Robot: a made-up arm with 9 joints. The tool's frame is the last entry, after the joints.
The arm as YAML. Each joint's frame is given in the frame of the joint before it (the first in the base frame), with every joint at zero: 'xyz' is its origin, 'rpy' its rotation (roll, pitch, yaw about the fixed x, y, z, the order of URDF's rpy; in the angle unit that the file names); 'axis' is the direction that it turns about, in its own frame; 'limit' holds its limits. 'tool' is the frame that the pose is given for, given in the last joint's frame.
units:
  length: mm
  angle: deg
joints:
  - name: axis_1
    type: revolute
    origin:
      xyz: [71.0, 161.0, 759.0]
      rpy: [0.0, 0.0, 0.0]
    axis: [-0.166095, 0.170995, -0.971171]
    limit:
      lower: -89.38
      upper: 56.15
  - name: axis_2
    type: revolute
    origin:
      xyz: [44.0, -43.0, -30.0]
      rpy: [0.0, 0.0, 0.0]
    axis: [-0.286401, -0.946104, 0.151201]
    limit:
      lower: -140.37
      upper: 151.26
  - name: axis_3
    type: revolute
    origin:
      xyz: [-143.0, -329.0, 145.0]
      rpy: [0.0, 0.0, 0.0]
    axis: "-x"
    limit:
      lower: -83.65
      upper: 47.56
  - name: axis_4
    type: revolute
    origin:
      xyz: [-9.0, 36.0, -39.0]
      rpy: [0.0, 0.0, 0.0]
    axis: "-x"
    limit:
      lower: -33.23
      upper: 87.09
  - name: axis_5
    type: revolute
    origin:
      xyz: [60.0, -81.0, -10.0]
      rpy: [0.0, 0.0, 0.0]
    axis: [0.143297, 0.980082, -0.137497]
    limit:
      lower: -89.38
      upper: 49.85
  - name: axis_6
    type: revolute
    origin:
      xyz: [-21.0, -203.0, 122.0]
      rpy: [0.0, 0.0, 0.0]
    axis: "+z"
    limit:
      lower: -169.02
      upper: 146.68
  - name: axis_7
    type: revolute
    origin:
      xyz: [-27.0, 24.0, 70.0]
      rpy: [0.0, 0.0, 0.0]
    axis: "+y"
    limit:
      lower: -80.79
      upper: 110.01
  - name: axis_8
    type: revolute
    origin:
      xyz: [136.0, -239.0, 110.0]
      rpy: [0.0, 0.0, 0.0]
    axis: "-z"
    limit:
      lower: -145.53
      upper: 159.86
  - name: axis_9
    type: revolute
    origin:
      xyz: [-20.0, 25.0, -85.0]
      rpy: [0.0, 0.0, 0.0]
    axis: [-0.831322, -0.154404, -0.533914]
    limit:
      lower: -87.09
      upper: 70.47
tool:
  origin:
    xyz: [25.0, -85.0, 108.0]
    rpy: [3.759, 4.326, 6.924]
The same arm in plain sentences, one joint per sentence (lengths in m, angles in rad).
The arm has nine revolute joints in a row. What follows holds with every joint at zero, and every direction is one of the base frame's. Joint 1 lies 0.0710 m along +x and 0.1610 m along +y and 0.7590 m along +z from the base frame's origin and rotates about the direction (-0.166095, 0.170995, -0.971171), from -1.5600 to 0.9800 rad. Joint 2 lies 0.0440 m along +x and 0.0430 m along -y and 0.0300 m along -z from joint 1 and rotates about the direction (-0.286401, -0.946104, 0.151201), from -2.4499 to 2.6400 rad. Joint 3 lies 0.1430 m along -x and 0.3290 m along -y and 0.1450 m along +z from joint 2 and rotates about -x, from -1.4600 to 0.8301 rad. Joint 4 lies 0.0090 m along -x and 0.0360 m along +y and 0.0390 m along -z from joint 3 and rotates about -x, from -0.5800 to 1.5200 rad. Joint 5 lies 0.0600 m along +x and 0.0810 m along -y and 0.0100 m along -z from joint 4 and rotates about the direction (0.143297, 0.980082, -0.137497), from -1.5600 to 0.8700 rad. Joint 6 lies 0.0210 m along -x and 0.2030 m along -y and 0.1220 m along +z from joint 5 and rotates about +z, from -2.9500 to 2.5600 rad. Joint 7 lies 0.0270 m along -x and 0.0240 m along +y and 0.0700 m along +z from joint 6 and rotates about +y, from -1.4101 to 1.9200 rad. Joint 8 lies 0.1360 m along +x and 0.2390 m along -y and 0.1100 m along +z from joint 7 and rotates about -z, from -2.5400 to 2.7901 rad. Joint 9 lies 0.0200 m along -x and 0.0250 m along +y and 0.0850 m along -z from joint 8 and rotates about the direction (-0.831322, -0.154404, -0.533914), from -1.5200 to 1.2299 rad. The tool frame, which is the frame that the pose is given for, lies 0.0250 m along +x and 0.0850 m along -y and 0.1080 m along +z from joint 9; its axes are the base frame's turned by roll 0.0656, pitch 0.0755 and yaw 0.1208 rad (as in URDF: about the fixed x, then y, then z).
